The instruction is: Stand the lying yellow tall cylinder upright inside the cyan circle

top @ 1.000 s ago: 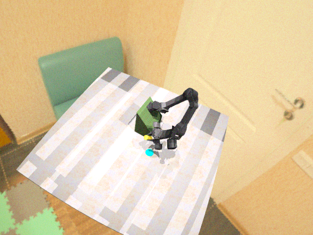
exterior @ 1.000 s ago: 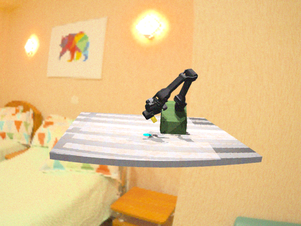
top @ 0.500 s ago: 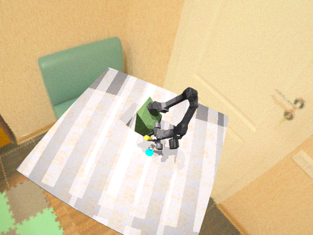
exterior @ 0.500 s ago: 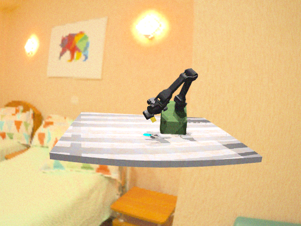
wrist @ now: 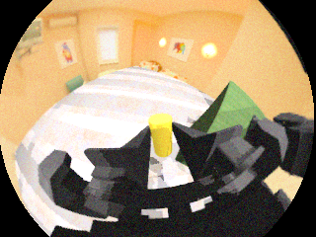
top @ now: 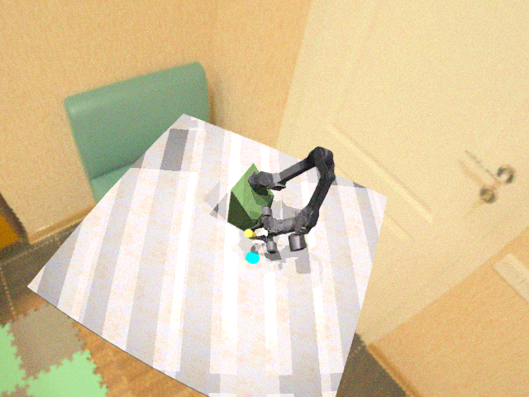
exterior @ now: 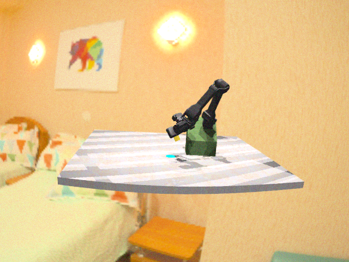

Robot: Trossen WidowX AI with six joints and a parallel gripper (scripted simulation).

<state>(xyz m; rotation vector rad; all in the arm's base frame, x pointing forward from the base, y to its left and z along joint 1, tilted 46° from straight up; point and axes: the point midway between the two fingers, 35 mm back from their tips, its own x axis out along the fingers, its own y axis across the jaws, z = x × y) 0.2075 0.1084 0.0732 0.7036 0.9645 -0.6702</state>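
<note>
Right now the cyan circle is 140 mm below my gripper tip, 40 mm to the left of it and 10 mm ahead of it. From my gripper tip the other things lie so: yellow cylinder (20 mm below, 10 mm behind).
</note>
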